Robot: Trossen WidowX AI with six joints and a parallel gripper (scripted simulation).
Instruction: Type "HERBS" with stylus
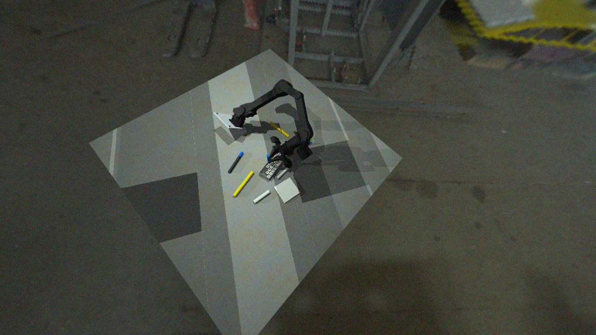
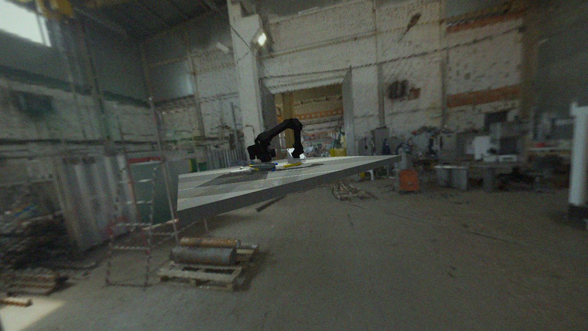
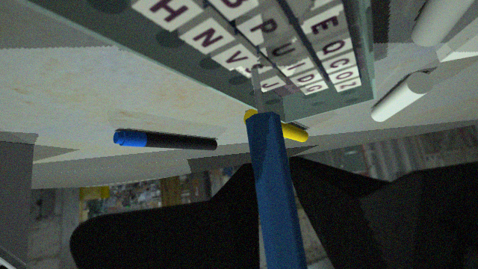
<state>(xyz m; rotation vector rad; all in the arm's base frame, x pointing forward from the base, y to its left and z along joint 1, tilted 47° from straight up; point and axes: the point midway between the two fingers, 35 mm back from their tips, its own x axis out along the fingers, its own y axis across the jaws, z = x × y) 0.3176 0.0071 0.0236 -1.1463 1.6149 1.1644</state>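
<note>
My gripper tip is 90 mm short of the white-and-yellow pen, 50 mm to the right of it and 60 mm above it. From my gripper tip the other things lie so: yellow stick 180 mm to the right, 60 mm below; then thin grey tip 50 mm below; then blue stylus 10 mm below.
</note>
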